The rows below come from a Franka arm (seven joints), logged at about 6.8 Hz.
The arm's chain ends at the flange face. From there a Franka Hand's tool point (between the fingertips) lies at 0.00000 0.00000 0.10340 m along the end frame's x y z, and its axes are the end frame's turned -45 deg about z.
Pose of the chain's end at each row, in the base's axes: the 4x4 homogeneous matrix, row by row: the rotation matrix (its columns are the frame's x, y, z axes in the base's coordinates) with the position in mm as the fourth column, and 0 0 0 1 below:
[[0.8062, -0.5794, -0.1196, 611.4], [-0.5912, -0.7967, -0.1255, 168.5], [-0.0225, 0.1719, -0.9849, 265.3], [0, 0, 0, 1]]
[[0.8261, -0.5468, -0.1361, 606.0], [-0.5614, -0.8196, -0.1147, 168.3], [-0.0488, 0.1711, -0.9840, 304.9], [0, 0, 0, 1]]
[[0.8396, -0.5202, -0.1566, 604.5], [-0.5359, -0.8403, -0.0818, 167.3], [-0.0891, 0.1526, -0.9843, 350.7], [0, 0, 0, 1]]
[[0.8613, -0.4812, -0.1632, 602.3], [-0.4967, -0.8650, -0.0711, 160.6], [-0.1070, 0.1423, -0.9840, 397.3], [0, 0, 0, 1]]
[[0.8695, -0.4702, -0.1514, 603.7], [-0.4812, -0.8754, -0.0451, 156.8], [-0.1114, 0.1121, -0.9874, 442.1], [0, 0, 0, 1]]
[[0.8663, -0.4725, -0.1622, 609.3], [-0.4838, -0.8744, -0.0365, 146.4], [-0.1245, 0.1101, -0.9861, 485.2], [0, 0, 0, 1]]
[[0.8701, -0.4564, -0.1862, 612.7], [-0.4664, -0.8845, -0.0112, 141.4], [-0.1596, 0.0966, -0.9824, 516.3], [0, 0, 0, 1]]
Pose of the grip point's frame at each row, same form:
[[0.9798, 0.1604, -0.1196, 599.0], [0.1453, -0.9814, -0.1255, 155.5], [-0.1375, 0.1056, -0.9849, 163.5], [0, 0, 0, 1]]
[[0.9708, 0.1975, -0.1361, 591.9], [0.1826, -0.9765, -0.1147, 156.4], [-0.1555, 0.0865, -0.9840, 203.2], [0, 0, 0, 1]]
[[0.9615, 0.2258, -0.1566, 588.3], [0.2152, -0.9731, -0.0818, 158.8], [-0.1709, 0.0449, -0.9843, 248.9], [0, 0, 0, 1]]
[[0.9493, 0.2688, -0.1632, 585.4], [0.2604, -0.9629, -0.0711, 153.2], [-0.1763, 0.0250, -0.9840, 295.6], [0, 0, 0, 1]]
[[0.9473, 0.2823, -0.1514, 588.0], [0.2787, -0.9593, -0.0451, 152.1], [-0.1580, 0.0005, -0.9874, 340.0], [0, 0, 0, 1]]
[[0.9467, 0.2785, -0.1622, 592.5], [0.2762, -0.9604, -0.0365, 142.6], [-0.1659, -0.0102, -0.9861, 383.2], [0, 0, 0, 1]]
[[0.9380, 0.2925, -0.1862, 593.4], [0.2956, -0.9552, -0.0112, 140.2], [-0.1812, -0.0445, -0.9824, 414.7], [0, 0, 0, 1]]

